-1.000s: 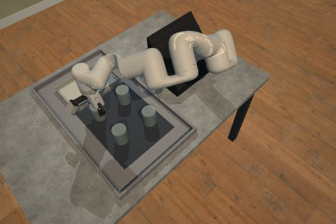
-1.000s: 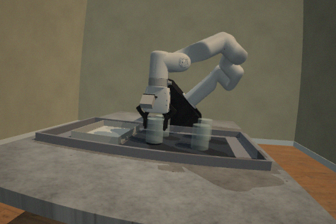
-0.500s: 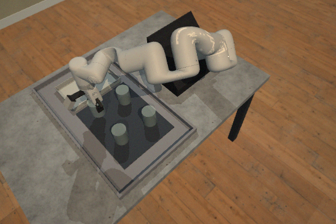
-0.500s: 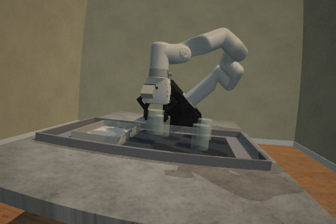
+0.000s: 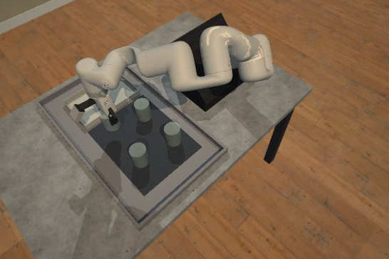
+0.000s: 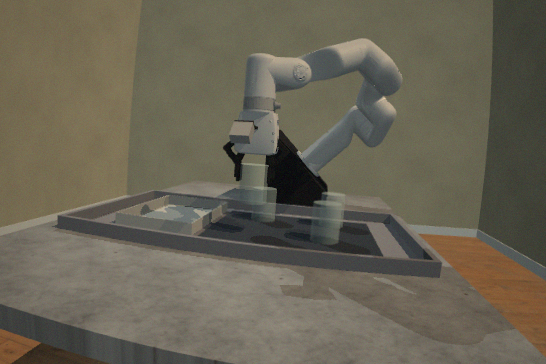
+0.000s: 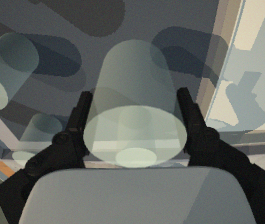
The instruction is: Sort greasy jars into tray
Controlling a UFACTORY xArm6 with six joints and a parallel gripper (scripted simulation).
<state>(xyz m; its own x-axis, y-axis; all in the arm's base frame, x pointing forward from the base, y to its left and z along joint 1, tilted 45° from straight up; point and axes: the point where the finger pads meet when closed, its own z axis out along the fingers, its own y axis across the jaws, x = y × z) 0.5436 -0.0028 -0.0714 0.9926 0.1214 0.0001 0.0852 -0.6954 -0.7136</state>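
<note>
Now: hand 5 cm past the cream tray, 23 cm to the left of it and 13 cm above it. Also, from my hand: dark mat: 8 cm behind, 9 cm to the left, 14 cm below.
</note>
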